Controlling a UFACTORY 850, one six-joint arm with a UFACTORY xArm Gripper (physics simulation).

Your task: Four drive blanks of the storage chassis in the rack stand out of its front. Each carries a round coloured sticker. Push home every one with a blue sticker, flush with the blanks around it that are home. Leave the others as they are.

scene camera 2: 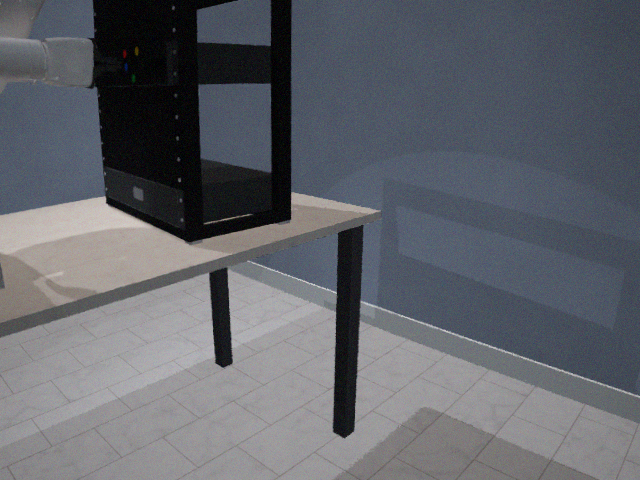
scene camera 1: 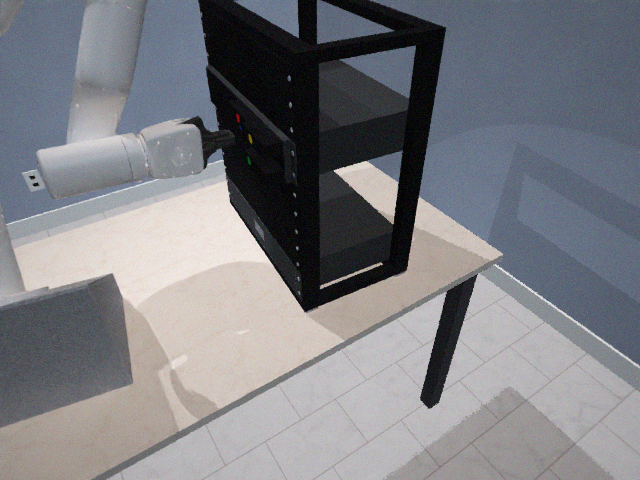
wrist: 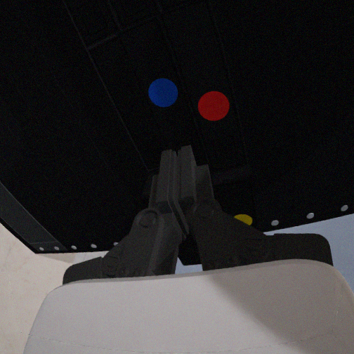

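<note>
The storage chassis [scene camera 1: 285,155] is in the black rack [scene camera 1: 429,129] [scene camera 2: 281,129]. On its dark front are a blue sticker [scene camera 1: 240,128] [scene camera 2: 126,67] [wrist: 163,92], a red sticker [scene camera 1: 237,118] [scene camera 2: 124,53] [wrist: 214,106], a yellow sticker [scene camera 1: 250,138] [scene camera 2: 136,51] [wrist: 243,219] and a green sticker [scene camera 1: 248,160] [scene camera 2: 133,78]. My gripper [scene camera 1: 232,135] [scene camera 2: 122,66] [wrist: 182,166] is shut and empty, its tips close to the front near the blue and red stickers. Contact cannot be told. The blanks are too dark to tell how far each stands out. Green does not show in the wrist view.
A lower unit [scene camera 1: 242,209] [scene camera 2: 160,198] with a pale label sits at the rack's bottom. The rack stands on the table [scene camera 1: 279,304] [scene camera 2: 129,258]. A grey block [scene camera 1: 62,346] stands at the left in scene camera 1. Walls rise behind the rack.
</note>
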